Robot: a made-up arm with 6 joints. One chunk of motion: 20 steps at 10 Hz.
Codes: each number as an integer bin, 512 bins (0 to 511) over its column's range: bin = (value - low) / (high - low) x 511, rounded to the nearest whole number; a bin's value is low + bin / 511 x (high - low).
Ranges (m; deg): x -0.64..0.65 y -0.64..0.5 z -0.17..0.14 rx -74..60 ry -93..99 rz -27..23
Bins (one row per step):
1: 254 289 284 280 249 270
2: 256 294 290 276 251 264
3: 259 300 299 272 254 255
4: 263 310 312 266 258 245
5: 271 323 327 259 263 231
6: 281 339 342 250 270 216
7: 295 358 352 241 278 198
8: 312 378 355 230 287 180
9: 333 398 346 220 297 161
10: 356 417 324 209 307 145
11: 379 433 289 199 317 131
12: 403 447 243 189 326 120
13: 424 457 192 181 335 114
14: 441 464 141 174 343 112
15: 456 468 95 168 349 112
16: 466 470 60 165 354 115
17: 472 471 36 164 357 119
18: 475 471 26 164 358 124
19: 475 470 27 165 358 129
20: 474 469 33 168 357 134
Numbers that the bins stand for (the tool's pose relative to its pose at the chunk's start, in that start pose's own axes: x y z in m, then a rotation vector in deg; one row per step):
1: 0.0012 0.0047 0.0023 -0.58 0.56 -0.58
2: 0.0063 0.0159 0.0059 -1.62 1.31 -1.17
3: 0.0138 0.0293 0.0114 -2.67 2.44 -2.05
4: 0.0239 0.0516 0.0193 -4.25 3.94 -3.03
5: 0.0441 0.0806 0.0284 -6.08 5.82 -4.40
6: 0.0694 0.1163 0.0375 -8.44 8.45 -5.86
7: 0.1047 0.1587 0.0435 -10.80 11.45 -7.63
8: 0.1476 0.2033 0.0454 -13.69 14.84 -9.39
9: 0.2006 0.2479 0.0399 -16.31 18.59 -11.25
10: 0.2587 0.2903 0.0266 -19.19 22.35 -12.81
11: 0.3168 0.3260 0.0053 -21.82 26.11 -14.18
12: 0.3774 0.3572 -0.0226 -24.44 29.49 -15.26
13: 0.4304 0.3795 -0.0535 -26.54 32.87 -15.85
14: 0.4733 0.3951 -0.0845 -28.37 35.88 -16.04
15: 0.5112 0.4041 -0.1124 -29.95 38.13 -16.04
16: 0.5364 0.4085 -0.1336 -30.73 40.01 -15.75
17: 0.5515 0.4108 -0.1482 -30.99 41.14 -15.36
18: 0.5591 0.4108 -0.1542 -30.99 41.51 -14.87
19: 0.5591 0.4085 -0.1536 -30.73 41.51 -14.38
20: 0.5566 0.4063 -0.1500 -29.95 41.14 -13.89

